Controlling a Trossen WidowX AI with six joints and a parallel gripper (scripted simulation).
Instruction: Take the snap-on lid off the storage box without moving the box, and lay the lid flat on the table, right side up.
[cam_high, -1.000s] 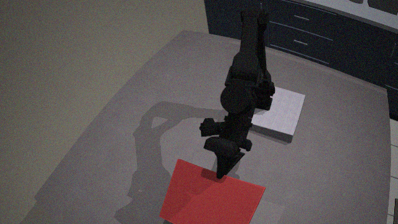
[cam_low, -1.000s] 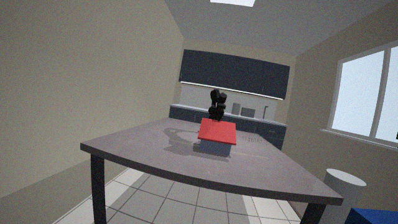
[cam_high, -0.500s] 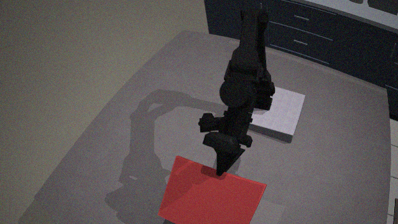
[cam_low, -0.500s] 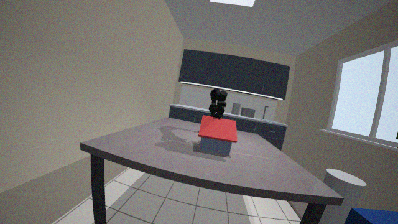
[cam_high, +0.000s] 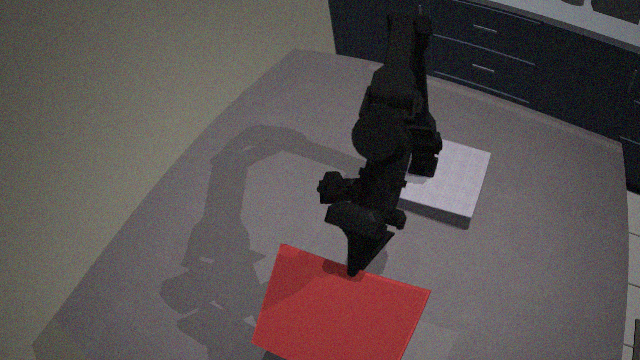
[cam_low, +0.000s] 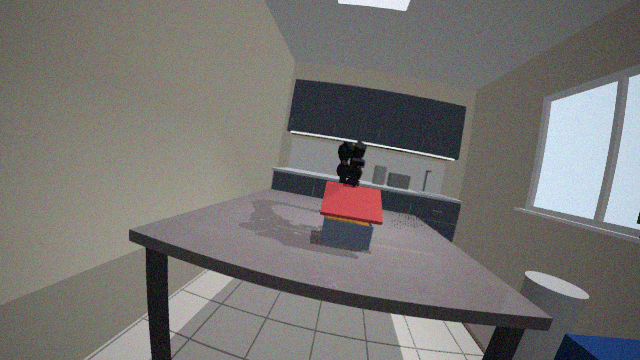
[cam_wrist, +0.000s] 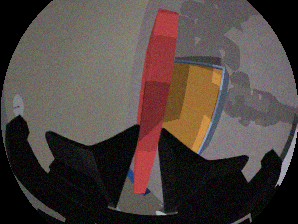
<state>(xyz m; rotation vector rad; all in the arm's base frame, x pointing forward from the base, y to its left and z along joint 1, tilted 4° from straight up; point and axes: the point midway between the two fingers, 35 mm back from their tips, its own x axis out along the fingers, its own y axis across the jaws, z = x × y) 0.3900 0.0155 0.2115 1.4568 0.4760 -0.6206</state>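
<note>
Right now my gripper tip is 70 mm short of the red lid and 40 mm above it. The rest, counted from my gripper tip: blue-grey box: 40 mm ahead, 170 mm below.
</note>
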